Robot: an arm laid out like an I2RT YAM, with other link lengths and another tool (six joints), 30 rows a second.
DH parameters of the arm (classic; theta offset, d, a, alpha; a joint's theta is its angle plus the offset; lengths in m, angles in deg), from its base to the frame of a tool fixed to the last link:
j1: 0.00 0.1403 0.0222 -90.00
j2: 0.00 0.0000 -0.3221 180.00
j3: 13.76 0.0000 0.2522 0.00
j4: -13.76 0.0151 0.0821 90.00
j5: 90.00 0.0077 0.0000 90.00
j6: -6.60 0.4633 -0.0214 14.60
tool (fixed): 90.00 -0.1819 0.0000 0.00
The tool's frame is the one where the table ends.
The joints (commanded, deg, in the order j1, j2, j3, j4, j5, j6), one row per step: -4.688 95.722 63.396 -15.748 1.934 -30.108; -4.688 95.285 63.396 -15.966 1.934 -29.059; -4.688 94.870 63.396 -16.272 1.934 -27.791; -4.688 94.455 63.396 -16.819 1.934 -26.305; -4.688 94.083 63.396 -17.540 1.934 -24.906; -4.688 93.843 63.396 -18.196 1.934 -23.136; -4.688 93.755 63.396 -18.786 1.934 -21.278; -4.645 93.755 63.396 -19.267 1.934 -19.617; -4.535 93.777 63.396 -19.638 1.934 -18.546; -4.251 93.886 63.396 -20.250 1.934 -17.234; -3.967 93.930 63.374 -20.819 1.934 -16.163; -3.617 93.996 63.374 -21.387 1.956 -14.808; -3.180 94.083 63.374 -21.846 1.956 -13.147; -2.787 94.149 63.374 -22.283 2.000 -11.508; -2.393 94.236 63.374 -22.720 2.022 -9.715; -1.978 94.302 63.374 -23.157 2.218 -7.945
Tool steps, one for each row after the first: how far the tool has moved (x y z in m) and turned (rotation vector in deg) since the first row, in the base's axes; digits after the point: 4 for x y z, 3 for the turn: -0.0007 0.0010 0.0027 0.679 -0.311 -0.779; -0.0019 0.0022 0.0049 1.514 -0.532 -1.718; -0.0044 0.0037 0.0062 2.509 -0.531 -2.824; -0.0079 0.0052 0.0065 3.455 -0.306 -3.873; -0.0111 0.0070 0.0060 4.642 -0.047 -5.207; -0.0142 0.0089 0.0046 5.878 0.291 -6.621; -0.0167 0.0109 0.0029 6.974 0.628 -7.852; -0.0186 0.0130 0.0014 7.674 0.934 -8.575; -0.0217 0.0167 -0.0015 8.519 1.561 -9.335; -0.0247 0.0202 -0.0039 9.196 2.126 -9.915; -0.0276 0.0244 -0.0062 10.022 2.673 -10.669; -0.0297 0.0296 -0.0083 11.045 3.120 -11.558; -0.0318 0.0341 -0.0101 12.007 3.524 -12.509; -0.0339 0.0388 -0.0120 13.067 3.942 -13.576; -0.0360 0.0428 -0.0137 13.961 4.323 -14.719
